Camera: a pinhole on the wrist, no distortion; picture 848 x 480 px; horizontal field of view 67.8 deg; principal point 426.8 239.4 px. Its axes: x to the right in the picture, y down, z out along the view. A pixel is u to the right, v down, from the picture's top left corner.
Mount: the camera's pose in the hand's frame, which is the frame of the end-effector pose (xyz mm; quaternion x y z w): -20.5 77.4 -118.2 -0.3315 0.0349 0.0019 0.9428
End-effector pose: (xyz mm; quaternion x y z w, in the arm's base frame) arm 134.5 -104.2 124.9 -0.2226 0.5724 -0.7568 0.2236
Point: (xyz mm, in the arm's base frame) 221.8 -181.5 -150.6
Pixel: 327.1 404.0
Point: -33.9 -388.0 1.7
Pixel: outside the picture
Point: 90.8 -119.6 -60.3
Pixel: 671.7 471.5
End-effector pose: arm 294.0 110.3 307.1 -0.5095 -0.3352 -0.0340 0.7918
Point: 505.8 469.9 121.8
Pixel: 665.1 363.8
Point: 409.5 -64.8 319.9
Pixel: behind the camera
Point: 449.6 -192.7 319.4
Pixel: behind the camera
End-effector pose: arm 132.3 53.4 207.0 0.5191 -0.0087 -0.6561 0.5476
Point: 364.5 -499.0 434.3
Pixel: 716.8 351.9
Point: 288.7 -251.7 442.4
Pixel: 549.9 307.6
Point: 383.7 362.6 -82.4
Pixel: behind the camera
